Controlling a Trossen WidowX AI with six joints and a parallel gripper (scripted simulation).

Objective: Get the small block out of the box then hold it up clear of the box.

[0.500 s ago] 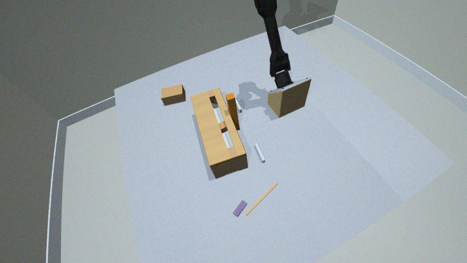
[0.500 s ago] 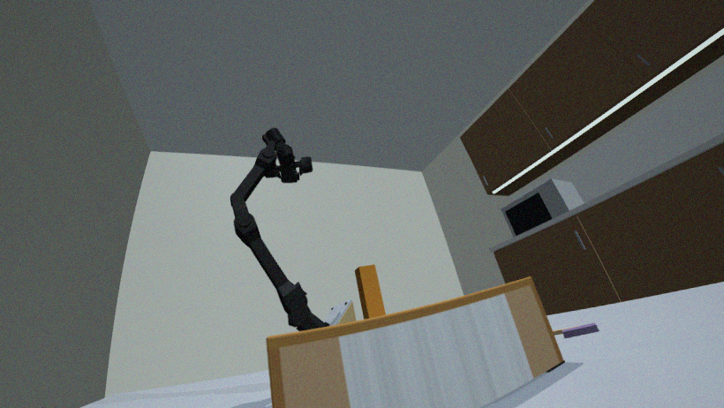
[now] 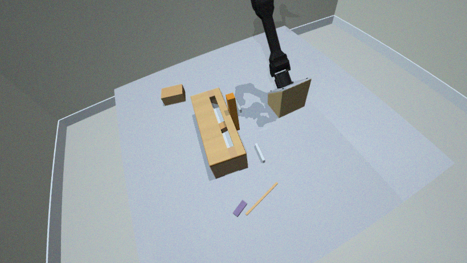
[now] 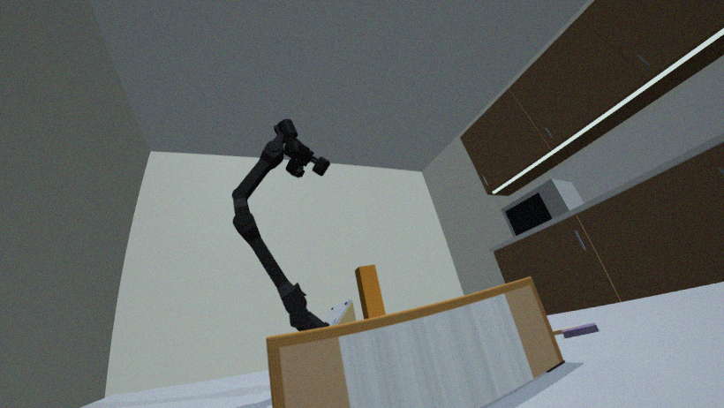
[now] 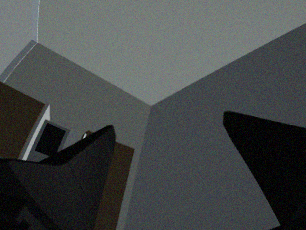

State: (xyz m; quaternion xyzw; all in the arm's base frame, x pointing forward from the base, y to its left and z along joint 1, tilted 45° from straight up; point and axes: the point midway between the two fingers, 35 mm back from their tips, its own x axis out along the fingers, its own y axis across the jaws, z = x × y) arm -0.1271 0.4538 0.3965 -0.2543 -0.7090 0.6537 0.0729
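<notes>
Now: gripper tip 43 cm short of the small brown block, 3 cm to the right of it and 65 cm above it. Also, from my gripper tip: purple block (47 cm ahead, 36 cm to the left, 73 cm below); small tan box (62 cm ahead, 34 cm to the right, 70 cm below).
</notes>
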